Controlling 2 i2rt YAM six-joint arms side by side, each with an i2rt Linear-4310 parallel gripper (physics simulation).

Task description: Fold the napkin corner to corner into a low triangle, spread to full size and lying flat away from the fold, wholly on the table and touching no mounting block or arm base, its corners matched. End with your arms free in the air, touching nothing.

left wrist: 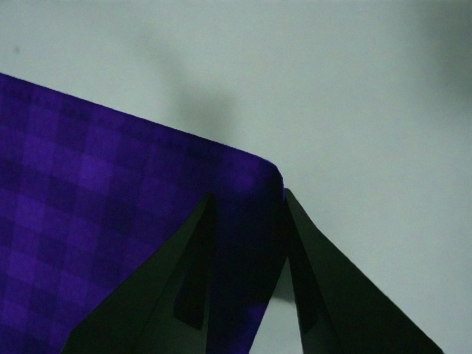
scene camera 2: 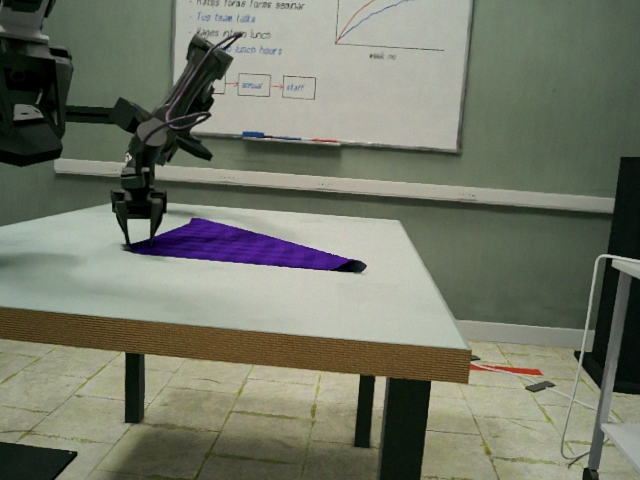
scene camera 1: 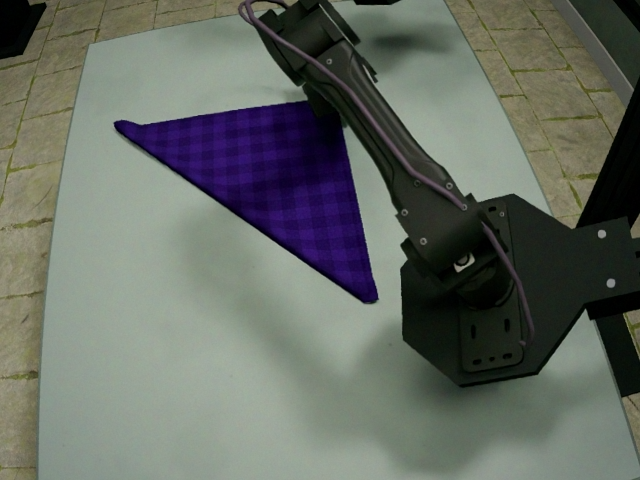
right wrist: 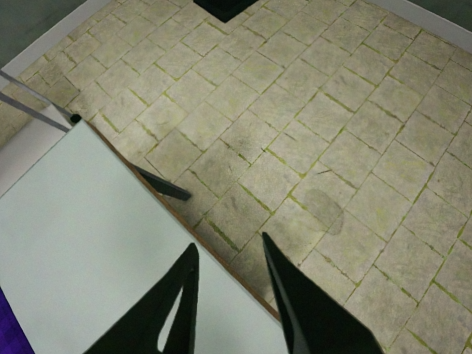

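The purple checked napkin lies as a triangle on the table. Its long fold faces the lower left in scene camera 1. The fold's far-left end is slightly raised and rounded, showing a dark loop in scene camera 2. No pale underside shows at the corner opposite the fold. My left gripper is open, its tips low astride that corner, one finger over the cloth and the other at its edge; whether they touch is unclear. My right gripper is open and empty, in the air near the table edge.
The left arm's black mounting plate stands right of the napkin in scene camera 1, with a small gap to the nearest napkin corner. Part of the right arm shows at the upper left in scene camera 2. A white cart stands beyond the table.
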